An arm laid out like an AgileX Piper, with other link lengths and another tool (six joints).
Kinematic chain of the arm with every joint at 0, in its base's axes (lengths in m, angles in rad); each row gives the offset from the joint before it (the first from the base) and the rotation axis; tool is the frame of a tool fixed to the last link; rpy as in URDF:
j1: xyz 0 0 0.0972 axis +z
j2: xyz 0 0 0 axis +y
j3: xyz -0.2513 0 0.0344 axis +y
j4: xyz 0.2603 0 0.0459 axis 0.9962 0 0.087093
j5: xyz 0 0 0 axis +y
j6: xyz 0.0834 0 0.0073 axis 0.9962 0 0.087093
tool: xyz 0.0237 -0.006 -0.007 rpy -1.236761 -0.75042 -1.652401
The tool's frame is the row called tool.
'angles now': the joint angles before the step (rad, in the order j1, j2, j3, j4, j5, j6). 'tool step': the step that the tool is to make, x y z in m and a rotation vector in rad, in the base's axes. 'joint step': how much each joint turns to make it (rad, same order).
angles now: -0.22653 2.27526 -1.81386 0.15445 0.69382 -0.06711
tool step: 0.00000 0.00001 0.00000 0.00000 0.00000 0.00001
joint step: 0.00002 -0.00001 0.00002 -0.00001 -0.00001 0.00001
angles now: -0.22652 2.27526 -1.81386 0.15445 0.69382 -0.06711
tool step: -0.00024 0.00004 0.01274 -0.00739 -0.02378 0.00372
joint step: 0.00000 -0.02635 -0.00003 0.00001 0.00196 -0.00399
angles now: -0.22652 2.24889 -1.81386 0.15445 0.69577 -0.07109
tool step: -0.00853 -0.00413 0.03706 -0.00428 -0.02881 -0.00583
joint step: -0.01369 -0.08198 -0.00002 0.00001 0.05362 0.00000
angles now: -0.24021 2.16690 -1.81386 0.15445 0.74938 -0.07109
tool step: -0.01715 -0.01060 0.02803 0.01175 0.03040 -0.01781
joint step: -0.03327 -0.06960 -0.00001 0.00001 0.10323 -0.00001
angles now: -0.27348 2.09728 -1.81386 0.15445 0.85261 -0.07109
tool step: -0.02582 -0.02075 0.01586 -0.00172 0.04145 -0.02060
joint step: -0.06140 -0.07485 0.04992 0.00091 0.06899 -0.03511
